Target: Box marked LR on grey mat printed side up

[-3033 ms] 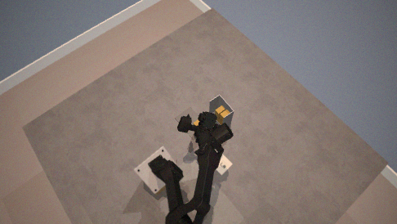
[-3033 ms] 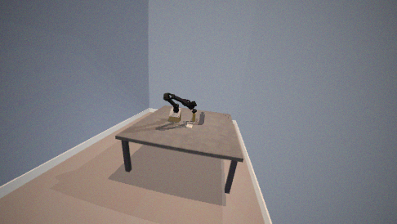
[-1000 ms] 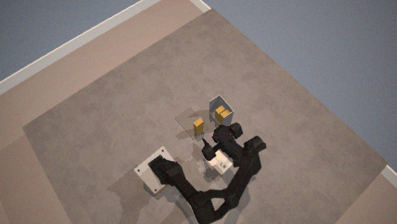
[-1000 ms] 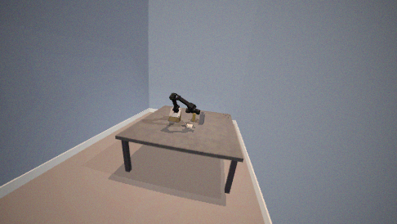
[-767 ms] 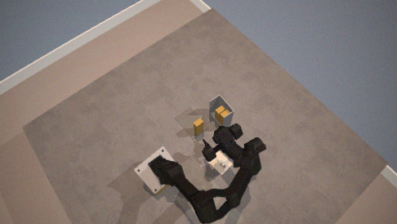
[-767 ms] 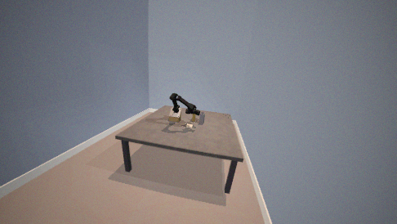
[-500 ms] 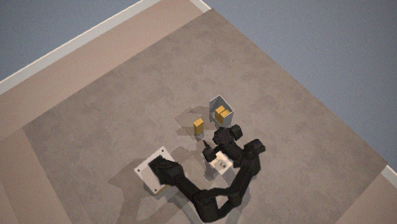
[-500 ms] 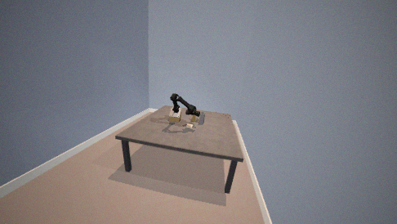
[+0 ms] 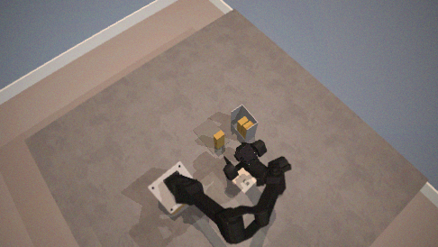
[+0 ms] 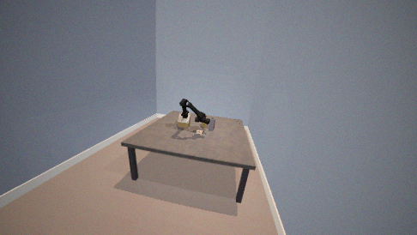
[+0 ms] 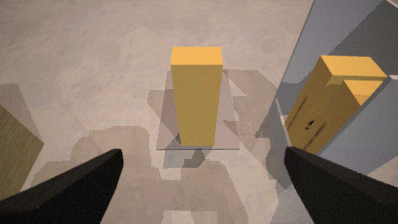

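Right now my gripper tip is 10 mm past the grey mat, 140 mm to the right of it and 110 mm above it.
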